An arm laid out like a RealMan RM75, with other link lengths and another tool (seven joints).
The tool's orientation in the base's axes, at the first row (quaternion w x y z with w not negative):
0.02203, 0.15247, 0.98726, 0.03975
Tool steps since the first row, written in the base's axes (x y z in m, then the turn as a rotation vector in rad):
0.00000, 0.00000, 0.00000, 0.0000, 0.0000, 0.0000
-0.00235, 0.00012, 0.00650, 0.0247, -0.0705, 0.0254
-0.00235, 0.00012, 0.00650, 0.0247, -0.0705, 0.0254
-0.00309, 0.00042, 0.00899, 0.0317, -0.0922, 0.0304
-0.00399, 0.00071, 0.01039, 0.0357, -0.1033, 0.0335
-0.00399, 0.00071, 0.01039, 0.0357, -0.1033, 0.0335
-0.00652, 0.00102, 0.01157, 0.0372, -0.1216, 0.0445
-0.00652, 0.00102, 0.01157, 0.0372, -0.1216, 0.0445
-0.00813, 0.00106, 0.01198, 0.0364, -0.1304, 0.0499
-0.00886, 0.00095, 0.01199, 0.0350, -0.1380, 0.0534
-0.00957, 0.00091, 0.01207, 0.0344, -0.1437, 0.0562
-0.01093, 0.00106, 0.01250, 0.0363, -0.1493, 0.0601
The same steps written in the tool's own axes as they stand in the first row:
0.00000, 0.00000, 0.00000, 0.0000, 0.0000, 0.0000
0.00207, -0.00004, -0.00660, -0.0457, -0.0574, -0.0290
0.00207, -0.00004, -0.00660, -0.0457, -0.0574, -0.0290
0.00279, 0.00024, -0.00909, -0.0591, -0.0755, -0.0351
0.00369, 0.00037, -0.01052, -0.0663, -0.0846, -0.0388
0.00369, 0.00037, -0.01052, -0.0663, -0.0846, -0.0388
0.00616, 0.00000, -0.01181, -0.0737, -0.1006, -0.0510
0.00616, 0.00000, -0.01181, -0.0737, -0.1006, -0.0510
0.00769, -0.00041, -0.01231, -0.0757, -0.1088, -0.0570
0.00835, -0.00073, -0.01237, -0.0768, -0.1161, -0.0611
0.00901, -0.00097, -0.01249, -0.0780, -0.1215, -0.0644
0.01034, -0.00120, -0.01298, -0.0817, -0.1259, -0.0685

